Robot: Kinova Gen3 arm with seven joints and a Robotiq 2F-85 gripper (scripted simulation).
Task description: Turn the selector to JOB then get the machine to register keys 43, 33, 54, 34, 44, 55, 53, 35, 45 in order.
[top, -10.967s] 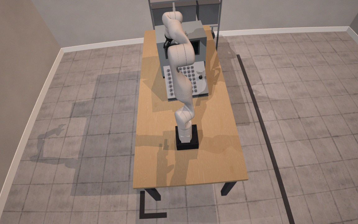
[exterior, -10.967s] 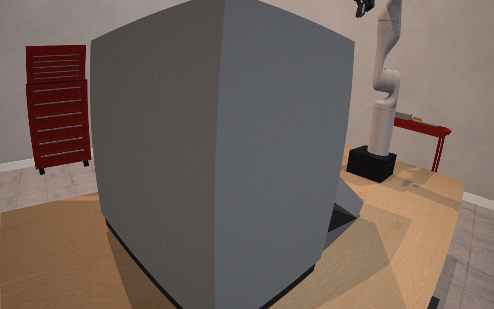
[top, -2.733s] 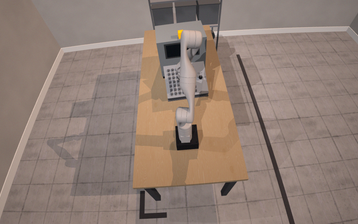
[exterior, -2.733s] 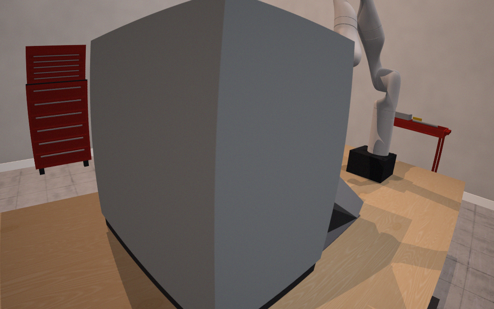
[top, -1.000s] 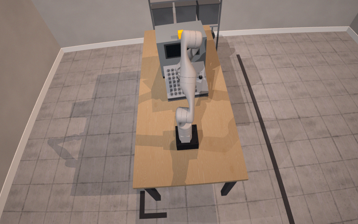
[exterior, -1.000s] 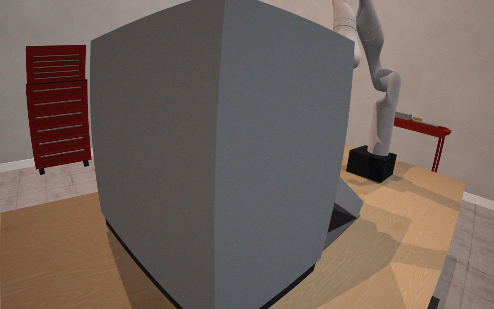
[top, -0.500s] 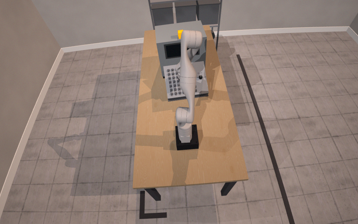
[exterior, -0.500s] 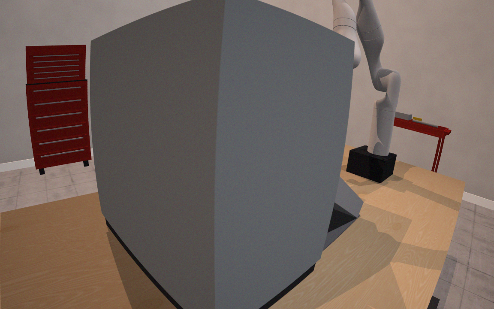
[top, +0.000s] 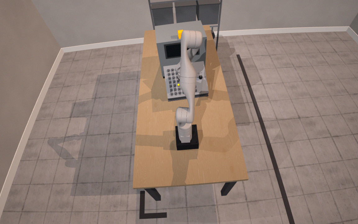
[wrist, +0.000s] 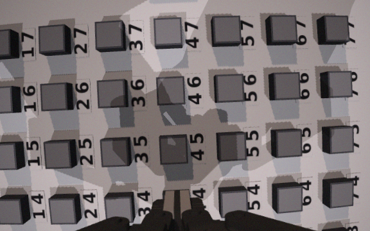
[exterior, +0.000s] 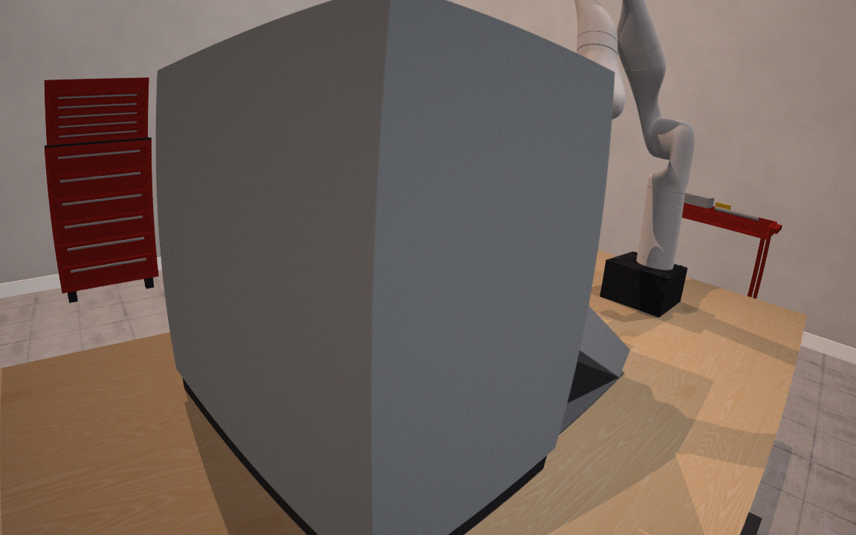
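My hand is 3 cm short of the black selector knob, 16 cm to the left of it and 1 cm above it. From my hand the other things lie so: keypad: 4 cm ahead, 4 cm to the right, 5 cm below.
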